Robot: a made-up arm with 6 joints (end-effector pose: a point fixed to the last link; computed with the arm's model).
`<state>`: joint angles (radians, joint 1 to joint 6).
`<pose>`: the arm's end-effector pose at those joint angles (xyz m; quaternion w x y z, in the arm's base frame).
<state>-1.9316 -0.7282 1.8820 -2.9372 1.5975 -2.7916</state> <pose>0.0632 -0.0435 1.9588 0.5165 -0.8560 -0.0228 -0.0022</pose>
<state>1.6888 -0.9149 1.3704 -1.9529 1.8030 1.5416</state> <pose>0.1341 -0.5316 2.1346 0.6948 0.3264 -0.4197 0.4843</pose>
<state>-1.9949 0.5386 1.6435 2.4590 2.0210 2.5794</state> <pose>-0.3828 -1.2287 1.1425 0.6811 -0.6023 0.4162 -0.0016</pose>
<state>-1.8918 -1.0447 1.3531 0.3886 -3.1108 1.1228</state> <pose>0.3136 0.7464 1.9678 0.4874 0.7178 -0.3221 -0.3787</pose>
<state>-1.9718 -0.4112 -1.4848 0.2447 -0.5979 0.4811</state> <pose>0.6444 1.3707 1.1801 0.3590 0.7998 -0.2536 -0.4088</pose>
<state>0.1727 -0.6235 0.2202 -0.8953 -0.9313 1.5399</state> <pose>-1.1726 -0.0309 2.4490 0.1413 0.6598 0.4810 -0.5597</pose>
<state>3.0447 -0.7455 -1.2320 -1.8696 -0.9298 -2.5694</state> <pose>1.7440 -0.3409 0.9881 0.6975 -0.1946 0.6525 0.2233</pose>
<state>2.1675 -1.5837 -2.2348 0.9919 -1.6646 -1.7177</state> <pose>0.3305 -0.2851 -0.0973 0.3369 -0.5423 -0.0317 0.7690</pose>
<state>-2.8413 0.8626 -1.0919 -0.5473 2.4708 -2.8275</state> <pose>-0.5569 -0.1776 2.1683 0.3939 0.7408 0.5414 0.0540</pose>
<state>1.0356 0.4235 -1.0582 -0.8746 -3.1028 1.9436</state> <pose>-0.1207 -0.0444 2.2538 0.4738 0.8681 -0.1473 0.0112</pose>
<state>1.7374 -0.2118 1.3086 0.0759 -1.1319 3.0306</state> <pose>-0.1114 0.5833 2.3112 0.7148 -0.6969 -0.0059 0.0570</pose>
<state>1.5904 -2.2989 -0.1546 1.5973 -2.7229 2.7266</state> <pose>0.0702 -1.3374 -0.7441 0.0744 -0.5514 0.4523 -0.6970</pose>
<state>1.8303 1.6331 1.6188 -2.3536 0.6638 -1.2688</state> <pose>-0.2545 1.0228 -0.4854 0.5208 0.7340 0.0772 0.4291</pose>
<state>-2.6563 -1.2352 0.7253 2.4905 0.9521 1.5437</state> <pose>1.5524 0.6693 1.8259 0.5469 0.3436 -0.4705 0.6012</pose>
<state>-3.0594 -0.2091 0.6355 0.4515 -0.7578 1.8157</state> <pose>-0.0537 -0.0063 2.7248 0.5705 -0.7281 -0.1198 0.3607</pose>
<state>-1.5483 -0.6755 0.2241 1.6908 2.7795 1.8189</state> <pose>0.0814 1.1115 2.2003 0.8130 0.5507 -0.1412 0.1257</pose>
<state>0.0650 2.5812 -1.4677 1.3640 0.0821 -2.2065</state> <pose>1.5650 0.1963 0.2111 0.6450 -0.4441 0.1213 0.6100</pose>
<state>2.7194 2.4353 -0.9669 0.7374 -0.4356 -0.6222</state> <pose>-1.6173 0.7243 -0.0197 0.4127 -0.1712 0.1485 -0.8822</pose>
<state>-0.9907 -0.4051 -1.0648 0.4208 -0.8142 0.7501</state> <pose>-0.8160 1.3338 1.6170 0.4827 0.7625 0.1867 -0.3882</pose>
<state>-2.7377 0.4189 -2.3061 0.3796 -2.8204 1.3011</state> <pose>0.3659 0.1275 1.2713 0.7160 -0.2774 -0.3587 -0.5307</pose>
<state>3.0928 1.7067 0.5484 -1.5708 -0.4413 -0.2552</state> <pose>-1.9095 0.0009 -0.1776 0.7065 0.5197 0.4439 -0.1834</pose>
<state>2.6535 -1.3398 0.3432 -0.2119 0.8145 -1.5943</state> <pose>1.7054 -0.8984 1.5053 0.2976 -0.1461 -0.6232 0.7083</pose>
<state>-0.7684 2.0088 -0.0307 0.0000 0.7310 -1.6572</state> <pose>1.4077 -1.2680 -0.3046 0.3690 0.0929 0.7138 0.5880</pose>
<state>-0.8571 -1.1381 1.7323 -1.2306 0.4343 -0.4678</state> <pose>-0.2642 0.3219 1.9790 0.7666 -0.3311 0.5274 -0.1568</pose>
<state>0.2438 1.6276 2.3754 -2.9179 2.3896 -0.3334</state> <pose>0.4639 0.1912 -0.0177 0.1782 0.7179 -0.6500 0.1740</pose>
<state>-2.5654 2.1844 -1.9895 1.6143 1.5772 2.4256</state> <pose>-0.7322 -0.7074 0.9584 0.2451 0.2945 -0.9202 0.0796</pose>
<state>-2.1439 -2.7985 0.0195 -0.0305 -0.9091 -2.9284</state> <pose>0.3995 0.5149 -1.4379 0.2249 0.2806 0.8210 0.4433</pose>
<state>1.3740 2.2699 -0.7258 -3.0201 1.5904 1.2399</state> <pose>0.3121 1.7311 0.1271 0.6523 -0.5712 -0.3301 0.3733</pose>
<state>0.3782 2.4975 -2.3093 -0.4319 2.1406 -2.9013</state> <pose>0.8070 0.3328 0.6234 0.1923 0.5998 -0.7119 -0.3107</pose>
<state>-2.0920 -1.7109 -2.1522 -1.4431 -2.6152 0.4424</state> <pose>0.4295 0.3611 -0.1418 0.6235 -0.4623 -0.0922 0.6237</pose>
